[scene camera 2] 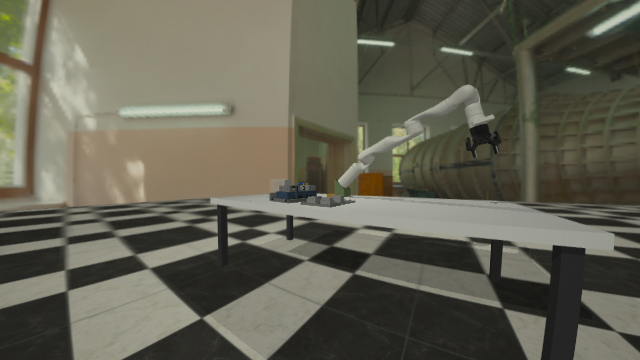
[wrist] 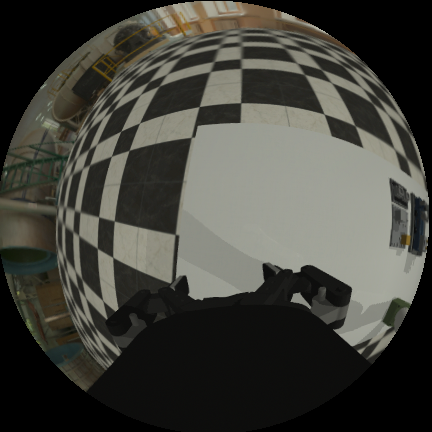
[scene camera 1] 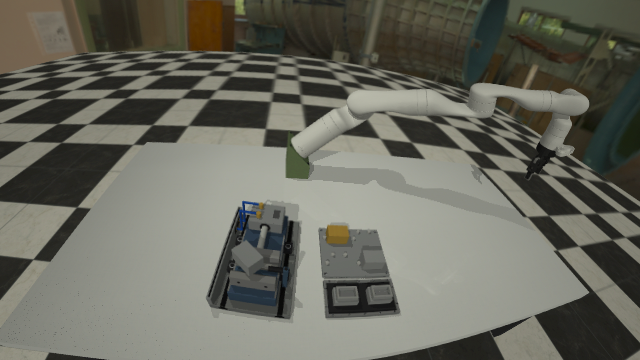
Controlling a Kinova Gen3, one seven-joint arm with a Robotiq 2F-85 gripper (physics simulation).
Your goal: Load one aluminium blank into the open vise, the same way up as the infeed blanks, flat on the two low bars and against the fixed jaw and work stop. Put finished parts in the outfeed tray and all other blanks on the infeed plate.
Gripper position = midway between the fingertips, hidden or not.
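Note:
The gripper (wrist: 224,278) is open and it's holding nothing. There's also an infeed plate (scene camera 1: 339,267) you'd see, along with an outfeed tray (scene camera 1: 362,307).

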